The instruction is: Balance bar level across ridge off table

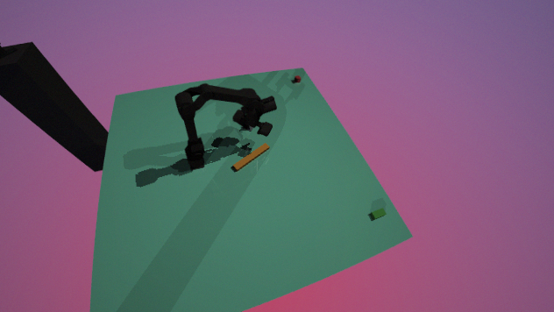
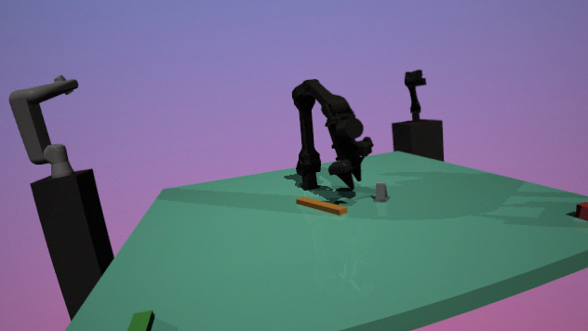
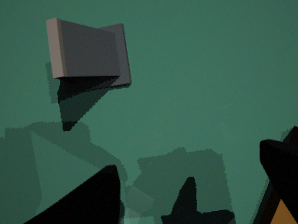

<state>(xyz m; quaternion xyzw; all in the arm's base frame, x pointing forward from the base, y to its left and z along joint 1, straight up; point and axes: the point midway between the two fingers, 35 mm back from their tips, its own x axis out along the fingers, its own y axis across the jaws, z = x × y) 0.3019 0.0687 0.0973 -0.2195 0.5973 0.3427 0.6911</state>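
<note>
The bar is 40 mm behind my gripper tip, 120 mm to the right of it and 60 mm below it. The rest, counted from my gripper tip: red block 440 mm ahead, 420 mm to the left, 50 mm below; then green block 440 mm ahead, 580 mm to the right, 60 mm below.
</note>
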